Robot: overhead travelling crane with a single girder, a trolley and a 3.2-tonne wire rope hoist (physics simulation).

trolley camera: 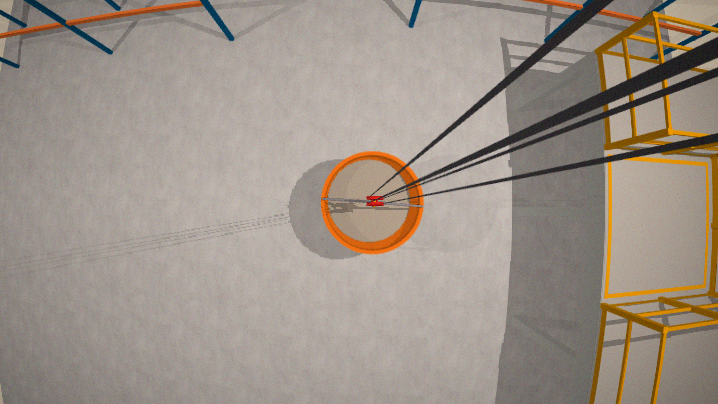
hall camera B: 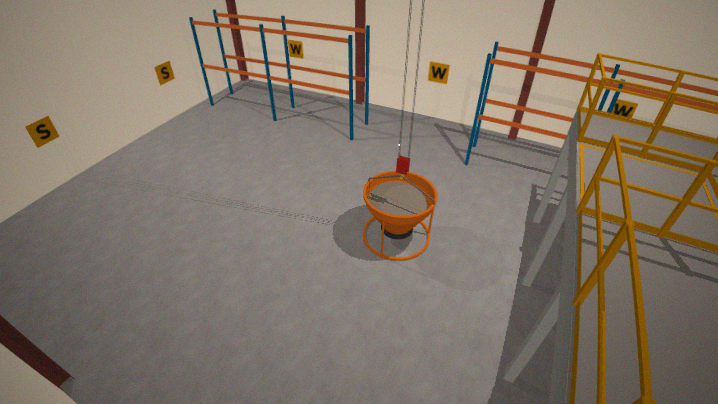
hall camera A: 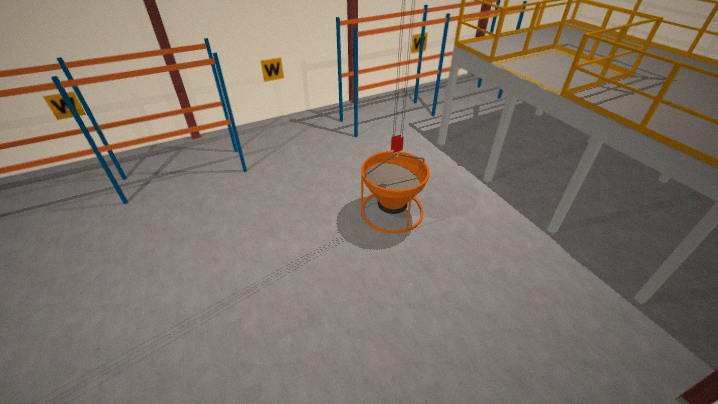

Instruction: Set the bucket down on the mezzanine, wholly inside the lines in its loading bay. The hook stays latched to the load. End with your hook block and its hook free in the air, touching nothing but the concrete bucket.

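Observation:
The orange concrete bucket (hall camera A: 394, 199) (hall camera B: 399, 222) (trolley camera: 372, 248) hangs upright close above the hall floor; whether its base ring touches the floor is hard to tell. My hook (hall camera A: 396, 154) (hall camera B: 402, 176) (trolley camera: 375, 200), under the red hook block (hall camera A: 397, 143) (hall camera B: 403, 164), is latched to the bucket's sling, whose legs run to the rim. The hook itself is tiny in all views. The mezzanine (hall camera A: 552, 103) (hall camera B: 677, 321) stands to the right, its deck higher than the bucket. The yellow loading bay lines (hall camera A: 524, 55) (hall camera B: 581, 175) (trolley camera: 609, 226) lie on it, right of the bucket.
Yellow railings (hall camera A: 667, 97) (hall camera B: 627, 223) (trolley camera: 604, 100) flank the loading bay, with an opening on the side facing the bucket. Grey legs (hall camera A: 577, 183) (hall camera B: 534, 336) carry the deck. Blue and orange racks (hall camera A: 355, 82) (hall camera B: 350, 87) stand along the W wall.

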